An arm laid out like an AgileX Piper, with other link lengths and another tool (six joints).
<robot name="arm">
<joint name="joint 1" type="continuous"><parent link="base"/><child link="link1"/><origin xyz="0.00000 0.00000 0.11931" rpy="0.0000 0.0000 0.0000"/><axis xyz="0 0 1"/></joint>
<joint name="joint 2" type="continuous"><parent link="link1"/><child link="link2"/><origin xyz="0.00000 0.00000 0.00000" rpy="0.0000 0.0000 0.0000"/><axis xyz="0 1 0"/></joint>
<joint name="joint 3" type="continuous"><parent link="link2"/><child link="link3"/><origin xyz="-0.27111 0.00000 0.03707" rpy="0.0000 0.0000 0.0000"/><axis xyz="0 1 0"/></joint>
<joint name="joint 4" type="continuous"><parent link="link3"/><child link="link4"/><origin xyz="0.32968 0.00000 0.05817" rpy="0.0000 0.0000 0.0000"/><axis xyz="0.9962 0 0.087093"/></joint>
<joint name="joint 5" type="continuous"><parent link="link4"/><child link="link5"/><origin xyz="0.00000 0.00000 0.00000" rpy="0.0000 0.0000 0.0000"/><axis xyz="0 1 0"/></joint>
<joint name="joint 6" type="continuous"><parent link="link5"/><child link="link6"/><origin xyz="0.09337 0.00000 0.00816" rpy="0.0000 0.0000 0.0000"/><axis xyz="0.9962 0 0.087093"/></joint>
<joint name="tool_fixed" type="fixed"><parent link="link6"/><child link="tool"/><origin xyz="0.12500 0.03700 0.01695" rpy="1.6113 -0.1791 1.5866"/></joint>
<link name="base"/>
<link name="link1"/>
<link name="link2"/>
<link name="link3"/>
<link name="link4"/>
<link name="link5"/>
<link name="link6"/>
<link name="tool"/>
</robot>
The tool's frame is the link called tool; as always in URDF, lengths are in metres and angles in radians. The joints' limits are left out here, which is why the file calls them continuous.
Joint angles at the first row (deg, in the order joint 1, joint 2, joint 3, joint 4, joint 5, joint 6):
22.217 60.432 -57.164 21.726 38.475 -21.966
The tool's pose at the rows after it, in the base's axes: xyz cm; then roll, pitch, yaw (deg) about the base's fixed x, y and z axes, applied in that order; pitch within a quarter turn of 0, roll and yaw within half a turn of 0:
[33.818 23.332 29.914 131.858 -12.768 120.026]
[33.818 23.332 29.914 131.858 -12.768 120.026]
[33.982 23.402 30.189 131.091 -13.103 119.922]
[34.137 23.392 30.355 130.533 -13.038 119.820]
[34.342 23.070 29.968 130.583 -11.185 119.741]
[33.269 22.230 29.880 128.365 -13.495 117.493]
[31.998 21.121 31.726 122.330 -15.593 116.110]
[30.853 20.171 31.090 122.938 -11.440 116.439]
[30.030 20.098 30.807 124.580 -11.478 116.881]
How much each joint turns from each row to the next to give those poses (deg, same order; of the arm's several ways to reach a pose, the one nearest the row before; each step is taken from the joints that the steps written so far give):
0.000 0.001 0.000 0.560 0.000 -0.002
0.000 0.000 0.000 0.000 0.000 0.000
0.001 -0.001 -0.001 0.422 -0.752 0.004
-0.002 0.000 0.001 0.004 -0.593 -0.004
0.000 0.000 0.294 -1.622 -0.461 -0.278
0.002 -4.740 4.935 -0.147 -2.951 3.204
-0.001 -6.592 4.507 -0.043 -4.407 2.912
-0.001 -3.022 1.614 -3.852 1.859 -0.336
0.001 -0.914 0.000 -0.017 2.637 0.001

